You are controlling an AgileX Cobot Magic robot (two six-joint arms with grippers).
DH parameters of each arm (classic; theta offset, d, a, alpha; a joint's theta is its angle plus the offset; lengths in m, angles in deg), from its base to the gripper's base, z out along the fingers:
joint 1: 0 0.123 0 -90
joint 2: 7.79 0 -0.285 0
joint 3: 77.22 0 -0.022 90
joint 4: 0 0.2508 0 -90
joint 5: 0 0 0.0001 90
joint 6: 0 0.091 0 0
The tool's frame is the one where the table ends.
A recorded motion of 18 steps. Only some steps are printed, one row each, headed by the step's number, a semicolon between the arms.
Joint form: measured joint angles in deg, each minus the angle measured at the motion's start. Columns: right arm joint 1, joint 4, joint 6, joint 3, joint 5, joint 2; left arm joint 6, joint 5, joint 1, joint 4, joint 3, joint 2.
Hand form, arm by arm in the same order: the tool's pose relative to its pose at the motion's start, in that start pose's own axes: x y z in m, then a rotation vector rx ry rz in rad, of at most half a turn. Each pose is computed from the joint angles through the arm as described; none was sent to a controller.
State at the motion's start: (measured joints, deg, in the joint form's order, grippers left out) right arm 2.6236 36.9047 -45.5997 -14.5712 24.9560 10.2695; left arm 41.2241 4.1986 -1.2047 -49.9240 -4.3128 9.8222
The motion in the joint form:
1: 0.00 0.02 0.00 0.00 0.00 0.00; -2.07 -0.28 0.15 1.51 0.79 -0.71
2: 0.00 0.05 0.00 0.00 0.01 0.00; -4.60 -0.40 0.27 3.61 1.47 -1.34
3: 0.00 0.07 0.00 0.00 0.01 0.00; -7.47 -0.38 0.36 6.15 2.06 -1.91
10: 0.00 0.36 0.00 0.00 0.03 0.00; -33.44 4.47 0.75 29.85 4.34 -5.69
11: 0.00 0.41 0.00 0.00 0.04 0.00; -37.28 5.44 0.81 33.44 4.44 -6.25
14: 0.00 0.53 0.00 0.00 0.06 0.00; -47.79 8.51 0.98 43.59 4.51 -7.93
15: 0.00 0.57 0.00 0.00 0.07 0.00; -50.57 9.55 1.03 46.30 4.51 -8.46
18: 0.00 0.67 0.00 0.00 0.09 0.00; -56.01 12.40 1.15 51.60 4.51 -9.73
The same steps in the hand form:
1: 0.0000 0.0000 0.0000 -0.0001 -0.0001 0.0003; 0.0036 0.0011 -0.0008 -0.0074 -0.0016 -0.0101
2: 0.0000 0.0000 0.0000 -0.0004 -0.0001 0.0008; 0.0069 0.0020 -0.0015 -0.0128 -0.0012 -0.0178
3: 0.0000 0.0000 0.0000 -0.0005 -0.0002 0.0011; 0.0099 0.0027 -0.0021 -0.0166 0.0009 -0.0238
10: -0.0001 0.0002 0.0000 -0.0022 -0.0015 0.0057; 0.0279 0.0051 -0.0067 -0.0299 0.0670 -0.0653
11: -0.0002 0.0002 0.0000 -0.0026 -0.0017 0.0065; 0.0296 0.0058 -0.0076 -0.0372 0.0770 -0.0701
14: -0.0002 0.0003 0.0000 -0.0035 -0.0021 0.0084; 0.0334 0.0085 -0.0102 -0.0689 0.1024 -0.0783
15: -0.0002 0.0003 0.0000 -0.0038 -0.0021 0.0090; 0.0345 0.0095 -0.0111 -0.0808 0.1101 -0.0804
18: -0.0002 0.0004 0.0000 -0.0046 -0.0024 0.0106; 0.0375 0.0121 -0.0134 -0.1113 0.1326 -0.0856

